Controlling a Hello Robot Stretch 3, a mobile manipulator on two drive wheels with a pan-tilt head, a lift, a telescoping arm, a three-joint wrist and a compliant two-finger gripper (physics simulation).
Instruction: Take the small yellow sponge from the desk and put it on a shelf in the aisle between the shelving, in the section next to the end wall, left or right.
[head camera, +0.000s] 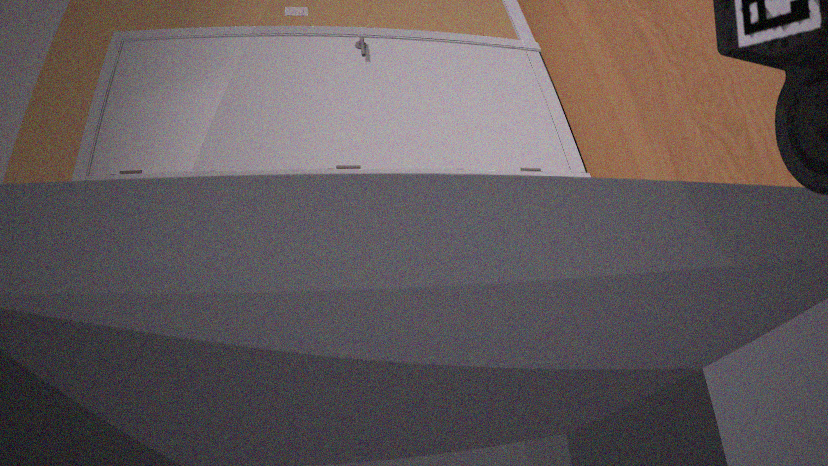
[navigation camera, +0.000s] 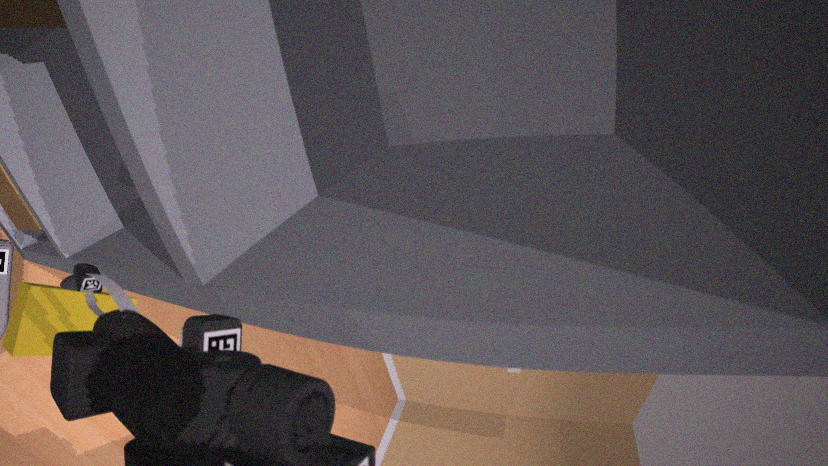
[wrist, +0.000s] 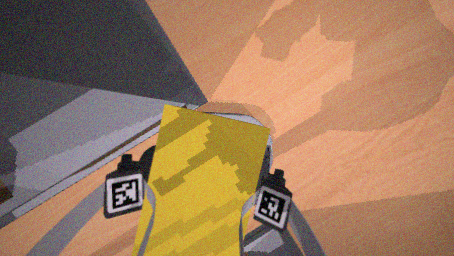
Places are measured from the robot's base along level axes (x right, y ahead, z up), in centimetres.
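Where they show: gripper, fingertip midpoint: (navigation camera: 75, 316).
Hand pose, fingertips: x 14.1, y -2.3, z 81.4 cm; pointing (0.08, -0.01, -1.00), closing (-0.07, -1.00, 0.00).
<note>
Things, the pixels of their top centre, and the offset from my fingertips. Level surfaces: height alone.
- yellow sponge, top centre: (navigation camera: 83, 324) dx -0.7, dy +0.1, dz +5.2 cm
- Wooden floor, surface height: dz -81.4 cm
- brown box, top centre: (navigation camera: 58, 110) dx +3.8, dy +36.6, dz -46.7 cm
The yellow sponge (navigation camera: 49, 315) (wrist: 200, 185) is between the two fingers of my gripper (wrist: 205, 166), which is shut on it. In the wrist view it reaches from the bottom edge to the middle, above the wooden floor. In the navigation camera view it is at the lower left, partly hidden behind the dark wrist. The grey shelving (head camera: 370, 231) (navigation camera: 405, 254) stands close beside the robot; its open compartments with upright dividers show in the navigation camera view. The gripper's fingers do not show in the head camera view. The desk does not show.
A white door (head camera: 324, 104) is in the tan wall (head camera: 405, 16) beyond the shelving. Wooden floor (head camera: 648, 104) (wrist: 390, 165) lies beside the wall. A brown box (navigation camera: 16, 202) shows between dividers at the far left. A grey shelving side (wrist: 75, 45) is at the wrist view's upper left.
</note>
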